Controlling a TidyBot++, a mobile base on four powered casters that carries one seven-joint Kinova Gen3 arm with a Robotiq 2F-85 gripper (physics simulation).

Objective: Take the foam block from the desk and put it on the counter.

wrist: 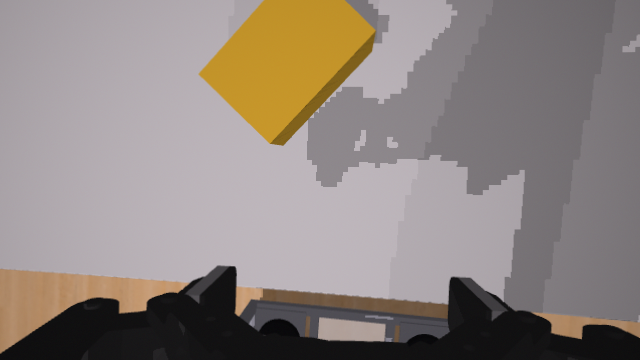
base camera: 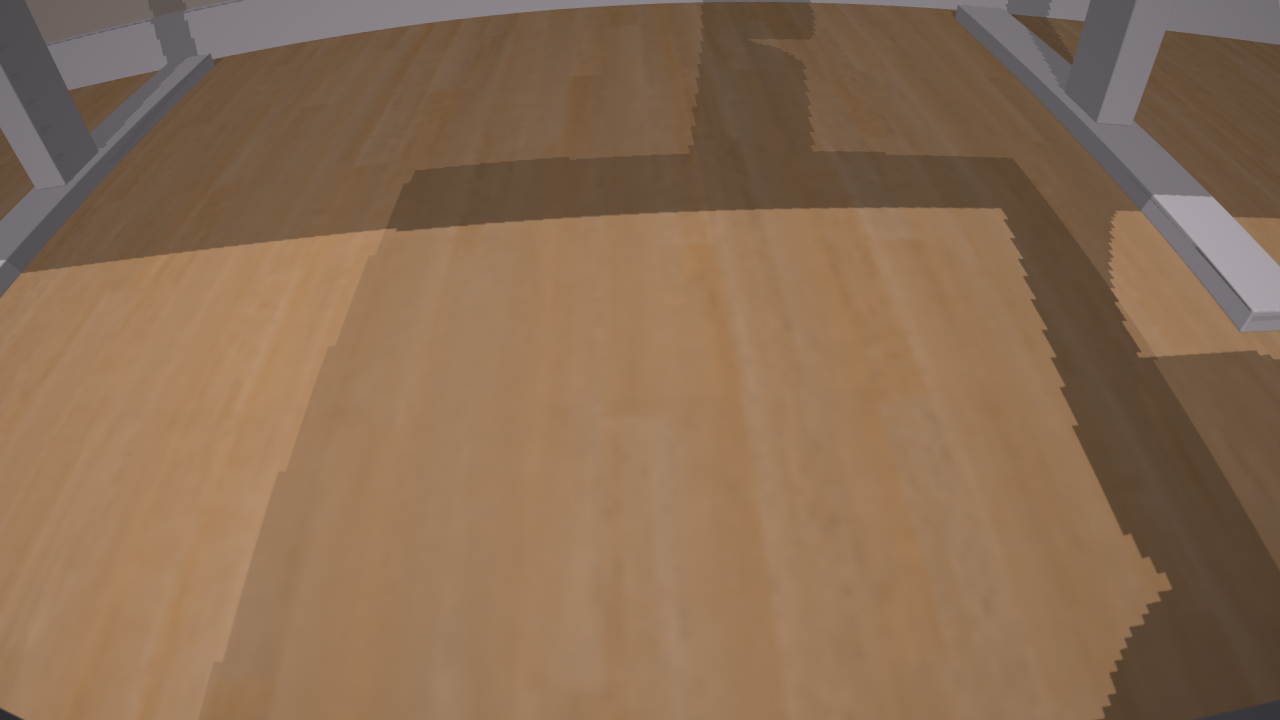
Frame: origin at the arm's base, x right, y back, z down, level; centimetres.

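Seen in the pictures: gripper, fingertip midpoint: [wrist: 340, 295].
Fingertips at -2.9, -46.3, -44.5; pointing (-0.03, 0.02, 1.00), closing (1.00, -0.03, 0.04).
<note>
Pixels of each thing's top centre, then the offset from my fingertips to it, as dx, dy, dz. "spot": a spot on its surface instead. Level surfaces: height alone.
- yellow foam block, middle of its top: [wrist: 285, 53] -4.3, -11.4, +7.6
- white desk, its level: dz +12.1
- desk's left leg, surface spot: [base camera: 40, 98] spot: -66.4, -31.8, +71.5
- right leg, surface spot: [base camera: 1118, 62] spot: +53.2, -30.1, +74.1
- wooden floor, its level: dz +84.1
The yellow foam block [wrist: 290, 65] lies on the white desk [wrist: 125, 200] in the wrist view, at the top and left of centre, turned at an angle; its upper end is cut off by the view's edge. My gripper [wrist: 340, 295] is open and empty, pointing down above the desk near its front edge. The block is ahead of the fingers and a little to the left, apart from them. The counter does not show in either view.
In the base camera view, the desk's left leg [base camera: 40, 98] and right leg [base camera: 1118, 62] stand on long feet on the wooden floor [base camera: 626, 447]. Part of my mobile base [wrist: 290, 315] shows below the desk edge in the wrist view. Shadows fall on the desk's right side.
</note>
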